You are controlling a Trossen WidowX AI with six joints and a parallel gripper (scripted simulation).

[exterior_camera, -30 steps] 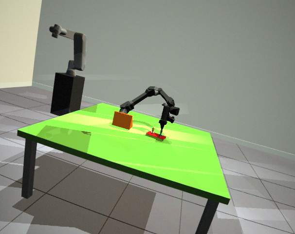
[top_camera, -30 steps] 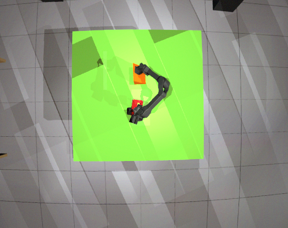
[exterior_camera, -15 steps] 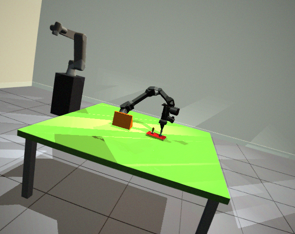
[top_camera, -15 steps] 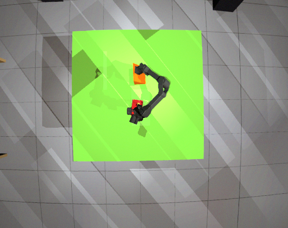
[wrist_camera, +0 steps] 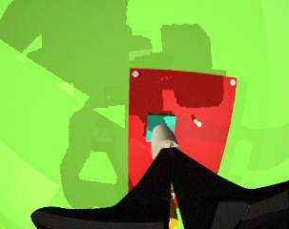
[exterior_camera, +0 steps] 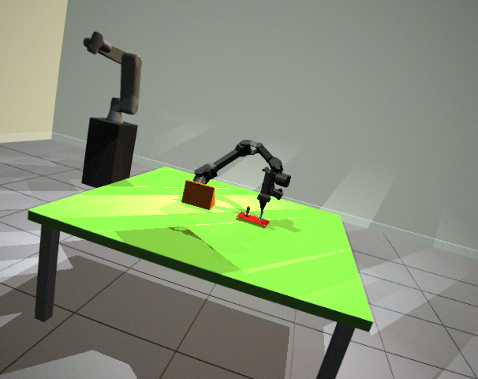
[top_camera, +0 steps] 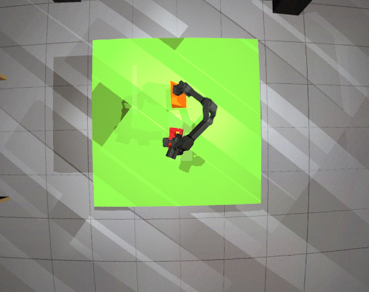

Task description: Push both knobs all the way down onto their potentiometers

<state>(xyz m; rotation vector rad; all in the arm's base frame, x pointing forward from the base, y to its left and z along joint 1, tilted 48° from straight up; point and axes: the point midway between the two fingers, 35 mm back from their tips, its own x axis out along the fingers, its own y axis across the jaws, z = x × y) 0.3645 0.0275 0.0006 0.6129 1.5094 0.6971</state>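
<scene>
Right now my gripper tip is 1 cm above the grey knob. From my gripper tip the other things lie so: yellow-orange knob: 7 cm behind, 1 cm below.
</scene>
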